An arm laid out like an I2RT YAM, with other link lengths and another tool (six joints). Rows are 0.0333 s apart.
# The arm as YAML. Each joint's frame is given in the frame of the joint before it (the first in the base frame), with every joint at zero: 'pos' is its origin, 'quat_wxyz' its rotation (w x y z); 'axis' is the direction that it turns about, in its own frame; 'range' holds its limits. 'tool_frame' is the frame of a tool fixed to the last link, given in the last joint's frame.
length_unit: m
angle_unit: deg
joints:
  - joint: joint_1
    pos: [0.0, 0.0, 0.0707]
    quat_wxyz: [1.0, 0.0, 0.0, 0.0]
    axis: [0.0, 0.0, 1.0]
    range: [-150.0, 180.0]
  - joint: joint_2
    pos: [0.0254, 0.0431, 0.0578]
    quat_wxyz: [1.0, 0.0, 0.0, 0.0]
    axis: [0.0, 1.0, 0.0]
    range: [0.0, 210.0]
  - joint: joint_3
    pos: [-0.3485, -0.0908, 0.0]
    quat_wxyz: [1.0, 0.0, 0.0, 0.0]
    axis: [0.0, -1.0, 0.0]
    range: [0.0, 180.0]
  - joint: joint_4
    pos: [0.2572, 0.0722, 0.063]
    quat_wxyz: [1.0, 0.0, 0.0, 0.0]
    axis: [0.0, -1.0, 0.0]
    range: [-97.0, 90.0]
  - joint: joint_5
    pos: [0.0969, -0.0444, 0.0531]
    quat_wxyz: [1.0, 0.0, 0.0, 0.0]
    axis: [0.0, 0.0, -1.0]
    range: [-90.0, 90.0]
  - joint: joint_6
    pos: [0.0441, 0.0, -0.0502]
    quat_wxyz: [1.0, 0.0, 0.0, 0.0]
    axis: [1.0, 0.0, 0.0]
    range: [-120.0, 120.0]
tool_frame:
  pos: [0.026, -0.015, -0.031]
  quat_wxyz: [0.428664, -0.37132, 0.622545, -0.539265]
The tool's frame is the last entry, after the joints.
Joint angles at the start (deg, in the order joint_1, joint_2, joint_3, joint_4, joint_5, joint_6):
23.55, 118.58, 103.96, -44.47, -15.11, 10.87
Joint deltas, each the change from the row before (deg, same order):
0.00, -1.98, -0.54, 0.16, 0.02, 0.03
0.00, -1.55, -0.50, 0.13, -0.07, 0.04
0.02, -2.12, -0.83, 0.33, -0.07, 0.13
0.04, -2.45, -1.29, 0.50, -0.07, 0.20
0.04, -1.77, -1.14, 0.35, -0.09, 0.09
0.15, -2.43, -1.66, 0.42, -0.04, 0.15
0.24, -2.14, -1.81, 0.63, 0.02, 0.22
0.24, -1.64, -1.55, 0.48, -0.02, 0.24
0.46, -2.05, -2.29, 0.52, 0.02, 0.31
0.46, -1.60, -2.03, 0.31, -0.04, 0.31
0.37, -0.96, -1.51, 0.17, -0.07, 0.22
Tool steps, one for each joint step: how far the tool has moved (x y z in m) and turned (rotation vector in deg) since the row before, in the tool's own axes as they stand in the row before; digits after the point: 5 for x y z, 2 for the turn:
0.00119, -0.00042, -0.01524, 1.51, -0.49, 0.16
0.00092, 0.00006, -0.01160, 1.08, -0.44, 0.13
0.00113, 0.00054, -0.01520, 1.46, -0.59, 0.23
0.00147, 0.00202, -0.01611, 1.47, -0.62, 0.27
0.00123, 0.00255, -0.01071, 0.86, -0.42, 0.11
0.00126, 0.00455, -0.01418, 1.04, -0.50, 0.10
0.00059, 0.00540, -0.01093, 0.80, -0.42, 0.08
0.00026, 0.00522, -0.00765, 0.41, -0.34, 0.06
-0.00007, 0.00904, -0.00806, 0.10, -0.32, -0.07
-0.00026, 0.00899, -0.00523, -0.30, -0.25, -0.11
-0.00034, 0.00723, -0.00196, -0.51, -0.13, -0.14

